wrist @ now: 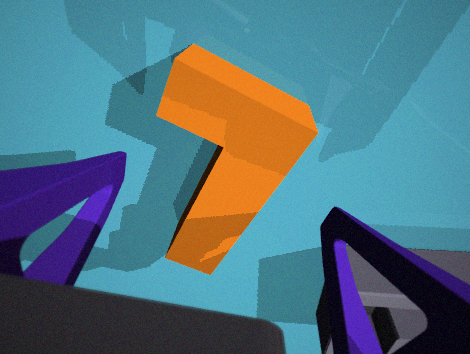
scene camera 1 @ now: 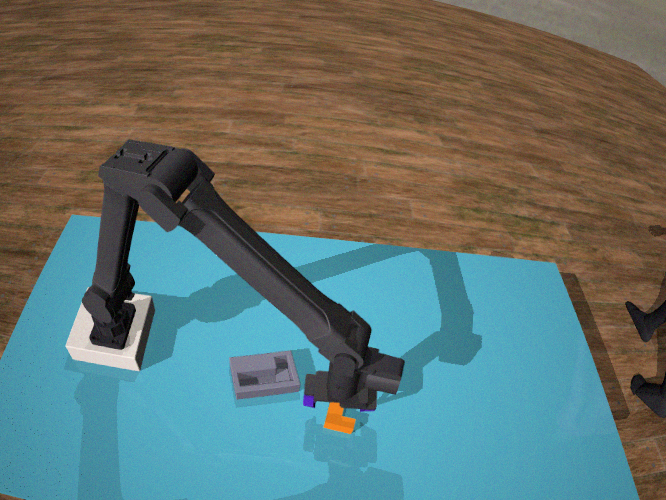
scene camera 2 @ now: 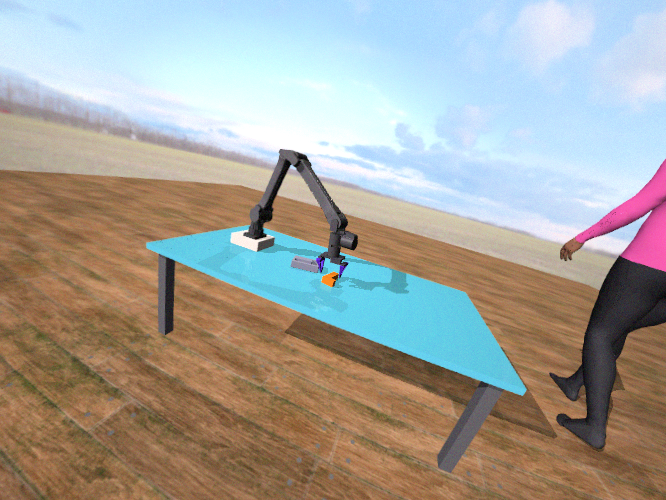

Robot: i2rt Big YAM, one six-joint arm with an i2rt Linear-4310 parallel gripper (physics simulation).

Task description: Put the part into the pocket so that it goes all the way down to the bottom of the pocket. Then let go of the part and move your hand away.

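Frame: origin at the arm's base, x ahead, y left, z up, level; millimetres.
Seen in the pictures: gripper, fingertip midpoint: (wrist: 232,192) (scene camera 1: 337,407) (scene camera 2: 330,275); arm's base at its link origin: (scene camera 1: 113,325) (scene camera 2: 255,236).
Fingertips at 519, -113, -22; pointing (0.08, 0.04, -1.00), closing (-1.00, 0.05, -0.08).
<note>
Pixels of each thing's top centre, then the offset from my fingertips to it, as dx, dy, dz. Level surfaces: height alone.
- orange L-shaped part at its top centre: (wrist: 197,196) (scene camera 1: 344,403) (scene camera 2: 333,276) +15, +12, -4
- grey block at its top centre: (wrist: 445,340) (scene camera 1: 264,370) (scene camera 2: 306,260) -160, +71, +2
- blue table at its surface level: dz -35
The orange L-shaped part (scene camera 1: 338,424) (scene camera 2: 329,279) (wrist: 255,130) lies on the blue table, its long leg pointing back between the fingers in the wrist view. The grey block (scene camera 1: 252,364) (scene camera 2: 304,264) (wrist: 445,263) with the L-shaped pocket stands left of the part in scene camera 1; its pocket is empty. My gripper (scene camera 1: 338,405) (scene camera 2: 330,274) (wrist: 232,192) is open, pointing down with its purple fingers apart, low over the part and on either side of its long leg. The gripper body hides some of the leg in scene camera 1.
The arm's white base block (scene camera 1: 78,336) (scene camera 2: 252,241) stands at the left of the blue table (scene camera 1: 511,376) (scene camera 2: 419,322). The block is close beside one finger. A person (scene camera 2: 602,322) in a pink top stands beyond the right edge of the table.
</note>
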